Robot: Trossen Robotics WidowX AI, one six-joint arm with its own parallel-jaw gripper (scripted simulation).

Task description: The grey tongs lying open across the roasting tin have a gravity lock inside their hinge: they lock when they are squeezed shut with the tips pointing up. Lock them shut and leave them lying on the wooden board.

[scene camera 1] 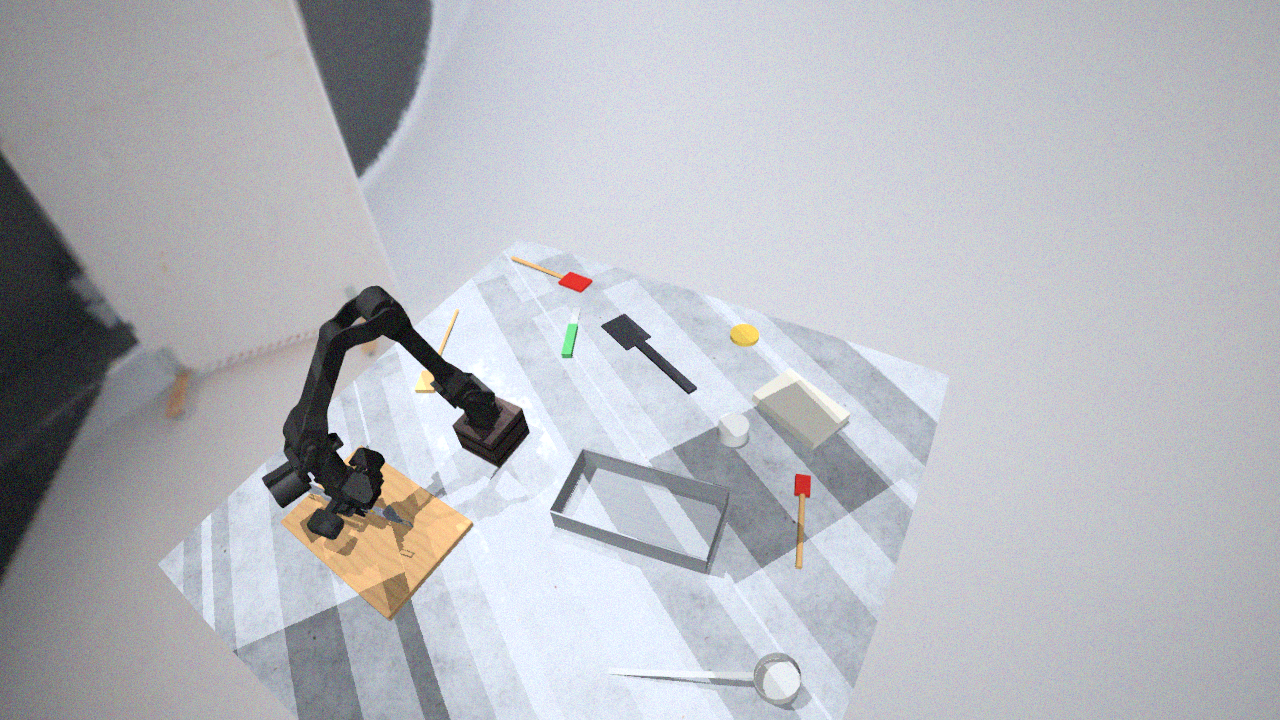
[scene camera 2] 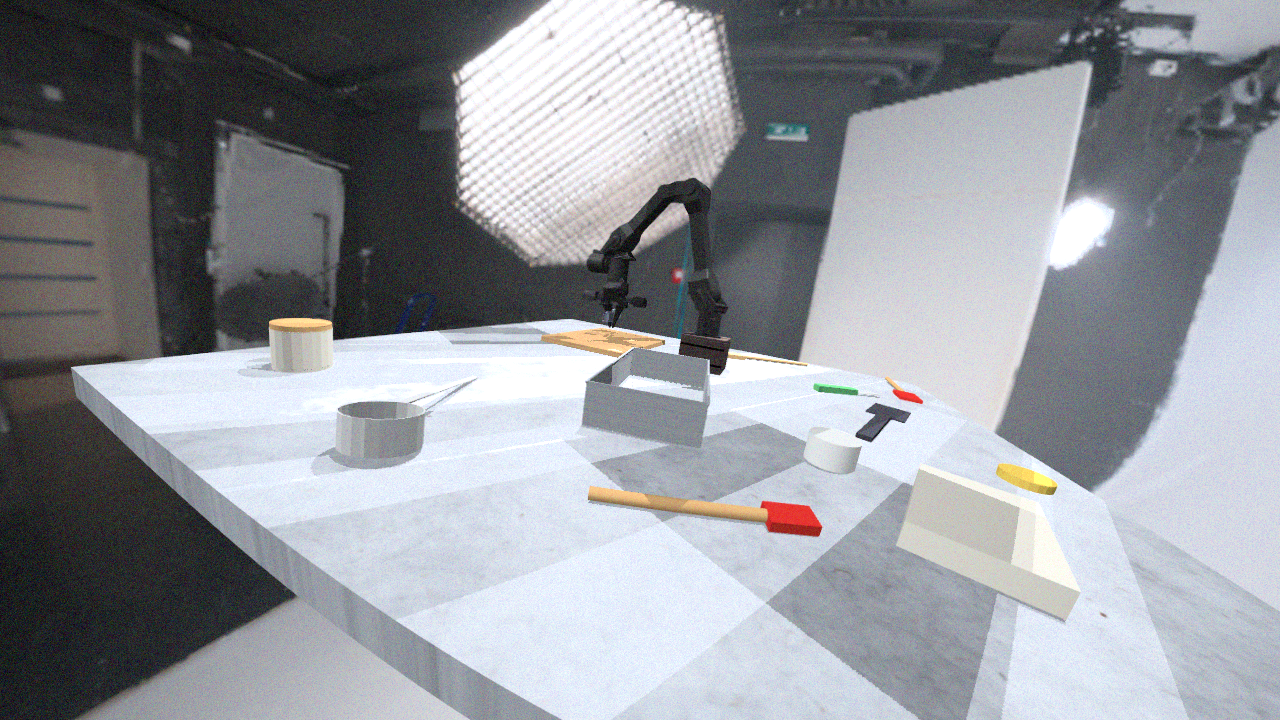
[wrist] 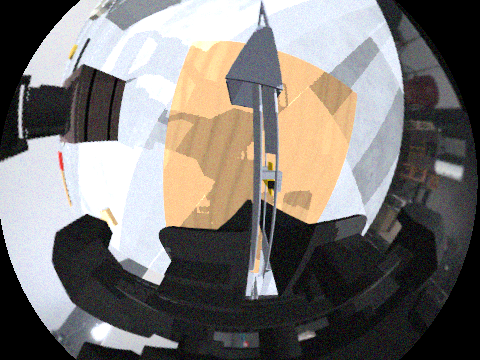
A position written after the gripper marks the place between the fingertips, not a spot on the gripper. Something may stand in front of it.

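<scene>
Scene camera 1 shows the gripper (scene camera 1: 364,514), a wooden board (scene camera 1: 385,562), a roasting tin (scene camera 1: 652,512) and a white puck (scene camera 1: 733,429), and a block is visible in scene camera 1 (scene camera 1: 802,409) too. Scene camera 2 gives a view of a saucepan (scene camera 2: 368,429), a black spatula (scene camera 2: 883,414) and the block (scene camera 2: 1004,541); the gripper appears in scene camera 2 (scene camera 2: 611,327) as well, and so does the wooden board, in scene camera 2 (scene camera 2: 604,341). The gripper can also be seen in the wrist view (wrist: 254,203), and the wooden board in the wrist view (wrist: 208,160), while the saucepan is out of frame in the wrist view.
</scene>
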